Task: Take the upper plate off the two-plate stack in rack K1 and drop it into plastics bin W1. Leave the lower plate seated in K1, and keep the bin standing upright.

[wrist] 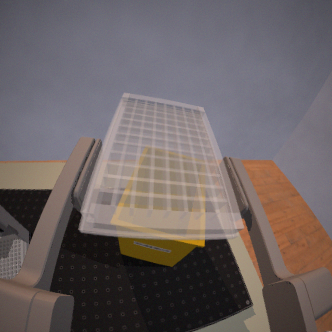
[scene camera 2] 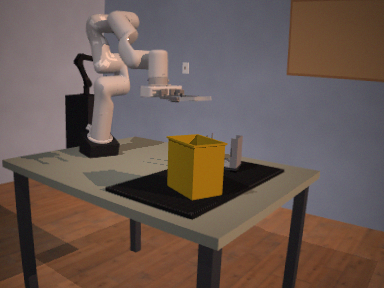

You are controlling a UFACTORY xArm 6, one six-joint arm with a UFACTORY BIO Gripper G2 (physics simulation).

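Pixels of known places: hand, tool point: [wrist: 165,180] [scene camera 2: 184,98]; arm's base, link origin: [scene camera 2: 99,137].
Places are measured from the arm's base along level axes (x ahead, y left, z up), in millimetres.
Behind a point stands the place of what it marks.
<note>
My gripper [scene camera 2: 176,97] [wrist: 160,181] {x 560, y -218, z 238 mm} is shut on a clear gridded plate [scene camera 2: 197,98] {x 637, y -276, z 248 mm} [wrist: 159,132] {x 597, y -227, z 246 mm} by its two long sides. The plate is roughly level, high above the table. The yellow bin W1 [scene camera 2: 207,172] {x 711, y -337, z 16 mm} [wrist: 147,250] {x 574, y -235, z 12 mm} stands upright on the black mat, and in the wrist view it shows below and through the plate. Rack K1 [scene camera 2: 236,151] {x 694, y 16, z 19 mm} stands behind the bin in the scene view, partly hidden by it. At the left edge of the wrist view, part of the rack shows beside the lower plate [wrist: 11,257] {x 634, y 43, z -38 mm}, which lies low in it.
The black mat [scene camera 2: 145,185] {x 473, y -331, z -71 mm} [wrist: 100,300] {x 520, y -124, z -71 mm} lies on the grey-green table [scene camera 2: 60,175] {x 102, y -381, z -84 mm} [wrist: 30,175] {x 907, y 51, z -84 mm}. The arm's dark base [scene camera 2: 100,147] {x 46, y -54, z -33 mm} stands at the table's back left. A black cabinet [scene camera 2: 78,120] with a small dark arm stands behind the table.
</note>
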